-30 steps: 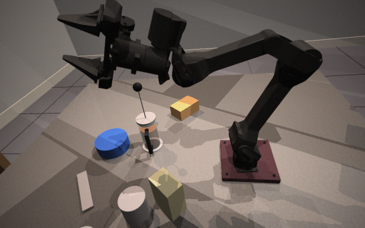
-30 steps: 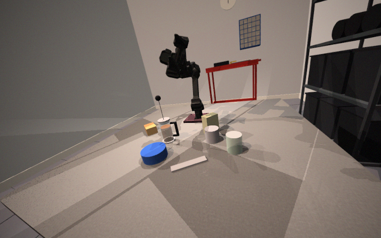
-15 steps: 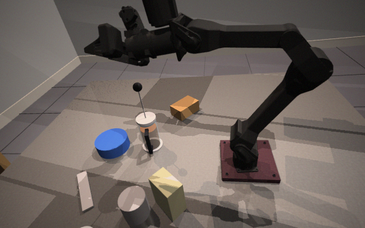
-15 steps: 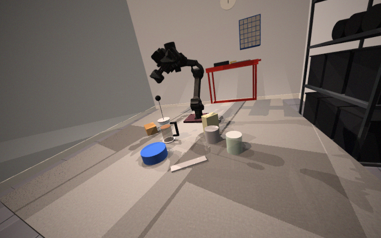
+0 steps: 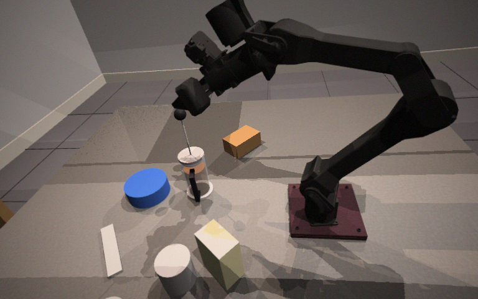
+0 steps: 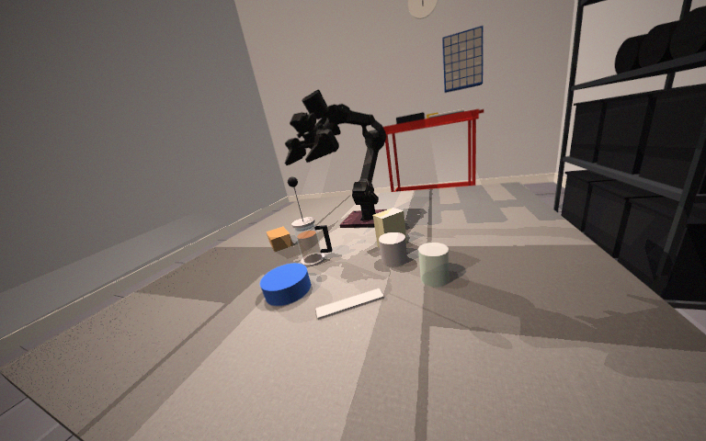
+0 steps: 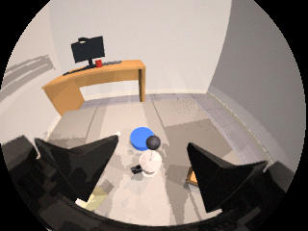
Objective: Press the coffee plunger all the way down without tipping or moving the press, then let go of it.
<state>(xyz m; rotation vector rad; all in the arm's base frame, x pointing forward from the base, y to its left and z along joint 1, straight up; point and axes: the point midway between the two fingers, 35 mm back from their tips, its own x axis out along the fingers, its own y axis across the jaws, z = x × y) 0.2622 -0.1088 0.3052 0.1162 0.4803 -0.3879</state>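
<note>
Right now the coffee press is 18 cm below my gripper tip and 2 cm ahead of it. Round my gripper tip: blue disc: 28 cm below, 18 cm ahead, 2 cm to the right; then orange block: 28 cm below, 21 cm to the right, 10 cm behind; then grey cylinder: 27 cm below, 25 cm to the left, 4 cm ahead.
</note>
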